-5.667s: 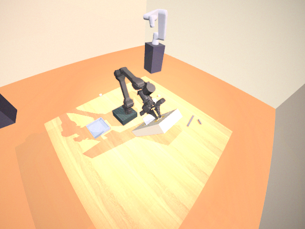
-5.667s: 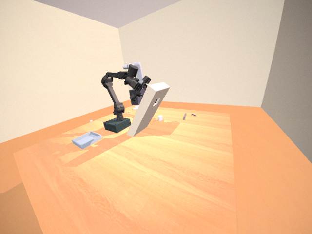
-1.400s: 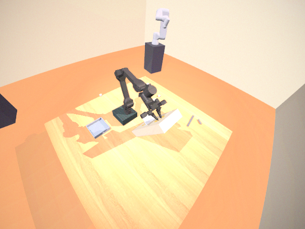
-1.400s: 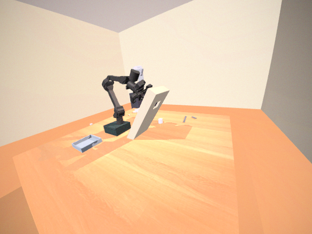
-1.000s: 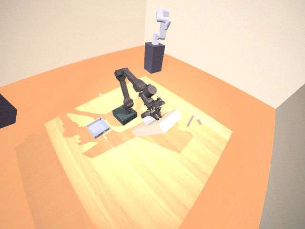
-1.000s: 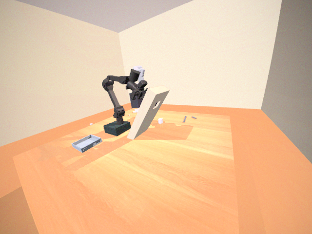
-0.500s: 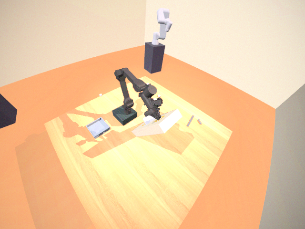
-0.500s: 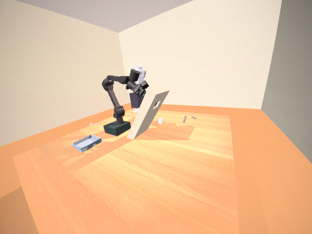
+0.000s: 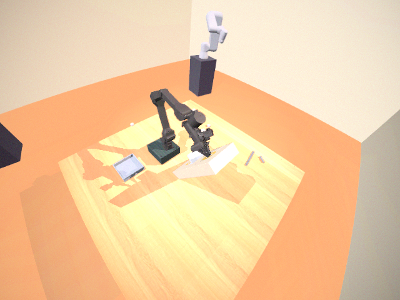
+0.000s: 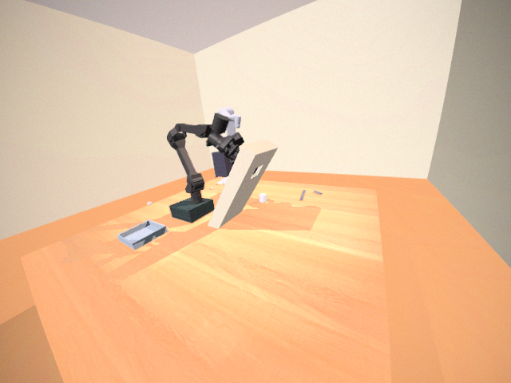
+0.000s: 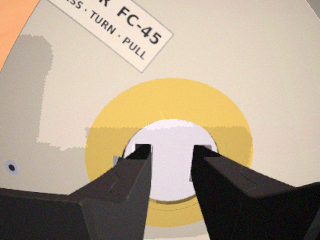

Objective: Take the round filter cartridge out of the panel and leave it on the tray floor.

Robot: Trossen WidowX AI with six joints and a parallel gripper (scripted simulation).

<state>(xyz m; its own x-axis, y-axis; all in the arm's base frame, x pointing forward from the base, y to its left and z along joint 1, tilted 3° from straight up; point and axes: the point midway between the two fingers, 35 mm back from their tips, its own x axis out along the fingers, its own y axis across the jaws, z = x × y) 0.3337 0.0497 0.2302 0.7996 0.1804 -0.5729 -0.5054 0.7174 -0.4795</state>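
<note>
Right now my gripper tip is 1 cm short of the round filter cartridge and 1 cm above it. The rest, counted from my gripper tip: grey-blue tray (37 cm behind, 36 cm to the right, 27 cm below).
</note>
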